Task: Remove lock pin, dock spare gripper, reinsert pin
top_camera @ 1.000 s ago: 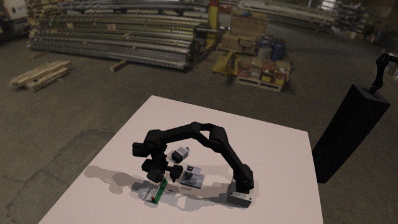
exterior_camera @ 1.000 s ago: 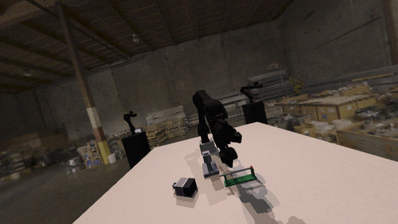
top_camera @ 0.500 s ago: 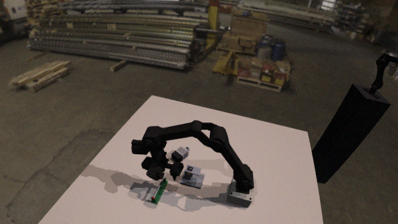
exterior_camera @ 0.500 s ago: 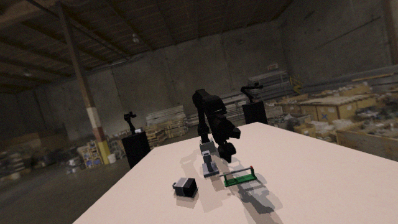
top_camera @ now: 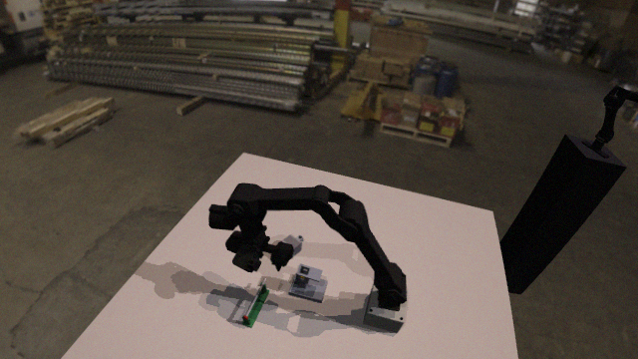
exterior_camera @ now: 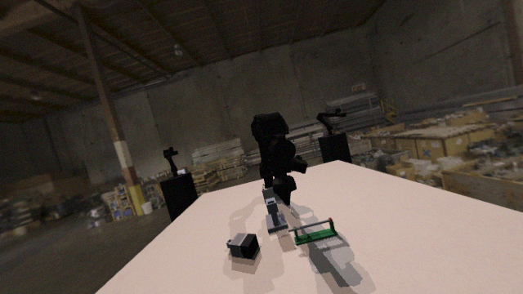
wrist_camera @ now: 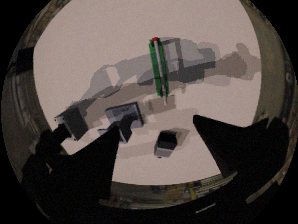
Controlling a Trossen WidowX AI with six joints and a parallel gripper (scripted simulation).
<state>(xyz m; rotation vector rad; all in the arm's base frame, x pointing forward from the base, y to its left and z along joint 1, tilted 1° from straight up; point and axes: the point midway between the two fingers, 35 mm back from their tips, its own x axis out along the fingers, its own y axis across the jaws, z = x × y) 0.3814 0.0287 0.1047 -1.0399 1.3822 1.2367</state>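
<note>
The spare gripper lies 20 cm to the right of my gripper tip, 13 cm below it and 2 cm behind it. Round my gripper tip: green cradle: 13 cm below, 6 cm to the left, 2 cm ahead; then grey mount: 11 cm behind, 10 cm below, 5 cm to the right.
</note>
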